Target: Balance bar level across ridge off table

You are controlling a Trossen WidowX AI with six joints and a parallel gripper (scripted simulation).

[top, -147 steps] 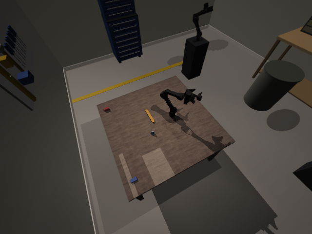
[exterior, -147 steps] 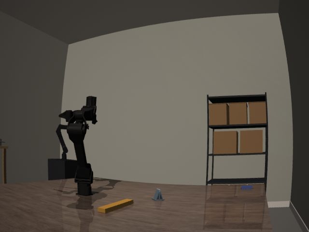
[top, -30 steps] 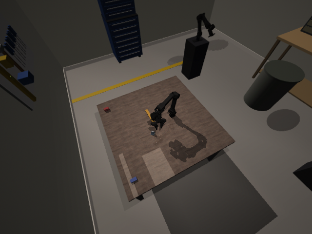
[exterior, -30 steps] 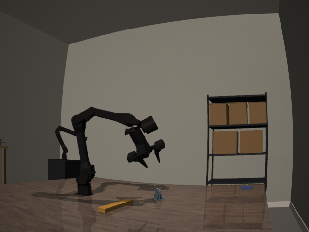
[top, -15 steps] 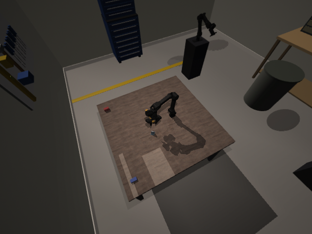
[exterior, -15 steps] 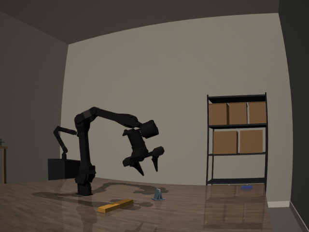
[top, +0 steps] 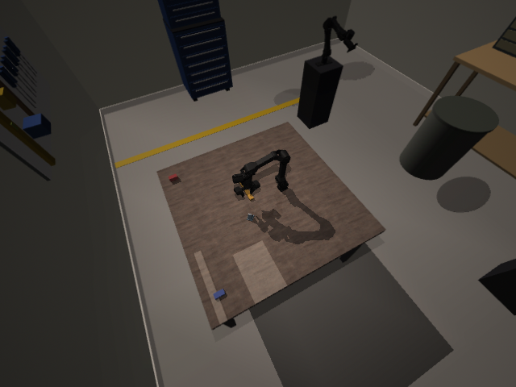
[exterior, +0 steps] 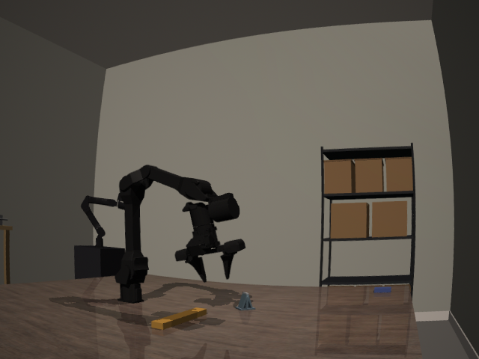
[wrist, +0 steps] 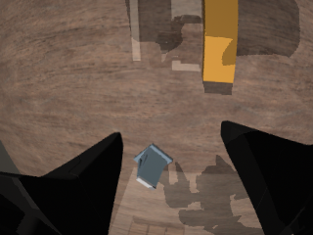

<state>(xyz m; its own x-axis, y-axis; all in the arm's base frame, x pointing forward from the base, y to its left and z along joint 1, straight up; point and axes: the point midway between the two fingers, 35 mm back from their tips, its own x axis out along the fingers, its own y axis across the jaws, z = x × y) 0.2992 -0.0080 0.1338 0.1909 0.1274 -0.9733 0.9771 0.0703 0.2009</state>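
The orange bar lies 120 mm to the right of my gripper tip, 90 mm below it and 40 mm behind it. The rest, counted from my gripper tip: blue block: 500 mm to the left, 430 mm ahead, 90 mm below; then red block: 500 mm to the right, 430 mm ahead, 80 mm below.
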